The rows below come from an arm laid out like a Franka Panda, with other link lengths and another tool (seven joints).
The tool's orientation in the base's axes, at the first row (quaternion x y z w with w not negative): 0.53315 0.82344 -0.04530 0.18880
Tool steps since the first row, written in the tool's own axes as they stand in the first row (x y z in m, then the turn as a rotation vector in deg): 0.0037 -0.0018 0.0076 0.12 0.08 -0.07; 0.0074 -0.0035 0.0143 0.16 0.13 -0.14; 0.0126 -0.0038 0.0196 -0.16 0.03 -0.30; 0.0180 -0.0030 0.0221 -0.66 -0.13 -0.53; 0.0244 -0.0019 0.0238 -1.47 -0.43 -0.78; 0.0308 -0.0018 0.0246 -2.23 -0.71 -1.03; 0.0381 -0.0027 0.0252 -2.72 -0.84 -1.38; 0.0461 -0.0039 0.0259 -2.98 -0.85 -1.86; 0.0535 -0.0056 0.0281 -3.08 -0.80 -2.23; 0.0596 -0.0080 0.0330 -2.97 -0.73 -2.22; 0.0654 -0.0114 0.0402 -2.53 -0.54 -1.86; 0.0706 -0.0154 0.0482 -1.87 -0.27 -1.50
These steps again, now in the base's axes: -0.0009 0.0003 -0.0086 0.01 0.16 0.03; -0.0020 0.0009 -0.0163 0.02 0.23 0.09; -0.0028 0.0038 -0.0231 0.01 -0.04 0.34; -0.0034 0.0081 -0.0273 -0.02 -0.48 0.71; -0.0042 0.0136 -0.0310 -0.06 -1.23 1.19; -0.0062 0.0190 -0.0340 -0.10 -1.94 1.66; -0.0095 0.0247 -0.0373 -0.13 -2.32 2.15; -0.0133 0.0309 -0.0410 -0.18 -2.42 2.68; -0.0169 0.0359 -0.0459 -0.19 -2.38 3.07; -0.0200 0.0388 -0.0529 -0.17 -2.26 3.03; -0.0232 0.0403 -0.0621 -0.06 -1.90 2.56; -0.0266 0.0409 -0.0719 0.04 -1.31 2.02
